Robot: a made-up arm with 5 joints. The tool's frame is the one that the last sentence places.
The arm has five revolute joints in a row. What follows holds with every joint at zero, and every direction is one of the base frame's. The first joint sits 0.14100 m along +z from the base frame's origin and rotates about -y. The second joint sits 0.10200 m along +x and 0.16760 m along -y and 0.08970 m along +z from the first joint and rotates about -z. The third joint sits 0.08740 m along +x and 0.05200 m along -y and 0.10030 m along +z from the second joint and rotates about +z. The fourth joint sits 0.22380 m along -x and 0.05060 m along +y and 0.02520 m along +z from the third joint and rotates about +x. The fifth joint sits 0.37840 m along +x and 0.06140 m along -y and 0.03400 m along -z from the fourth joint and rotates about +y. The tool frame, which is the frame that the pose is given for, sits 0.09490 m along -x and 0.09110 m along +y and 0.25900 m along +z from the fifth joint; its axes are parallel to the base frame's.
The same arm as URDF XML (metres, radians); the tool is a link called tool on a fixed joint. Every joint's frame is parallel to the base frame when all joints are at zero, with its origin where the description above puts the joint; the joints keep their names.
<robot name="arm">
<link name="base"/>
<link name="link1"/>
<link name="link2"/>
<link name="link3"/>
<link name="link4"/>
<link name="link5"/>
<link name="tool"/>
<joint name="joint 1" type="continuous"><parent link="base"/><child link="link1"/><origin xyz="0 0 0.141" rpy="0 0 0"/><axis xyz="0 -1 0"/></joint>
<joint name="joint 2" type="continuous"><parent link="link1"/><child link="link2"/><origin xyz="0.102 -0.1676 0.0897" rpy="0 0 0"/><axis xyz="0 0 -1"/></joint>
<joint name="joint 3" type="continuous"><parent link="link2"/><child link="link3"/><origin xyz="0.0874 -0.052 0.1003" rpy="0 0 0"/><axis xyz="0 0 1"/></joint>
<joint name="joint 4" type="continuous"><parent link="link3"/><child link="link4"/><origin xyz="-0.2238 0.0506 0.0252" rpy="0 0 0"/><axis xyz="1 0 0"/></joint>
<joint name="joint 5" type="continuous"><parent link="link4"/><child link="link5"/><origin xyz="0.3784 -0.0614 -0.034" rpy="0 0 0"/><axis xyz="0 1 0"/></joint>
<joint name="tool_joint" type="fixed"><parent link="link5"/><child link="tool"/><origin xyz="-0.0949 0.0911 0.259" rpy="0 0 0"/></joint>
</robot>

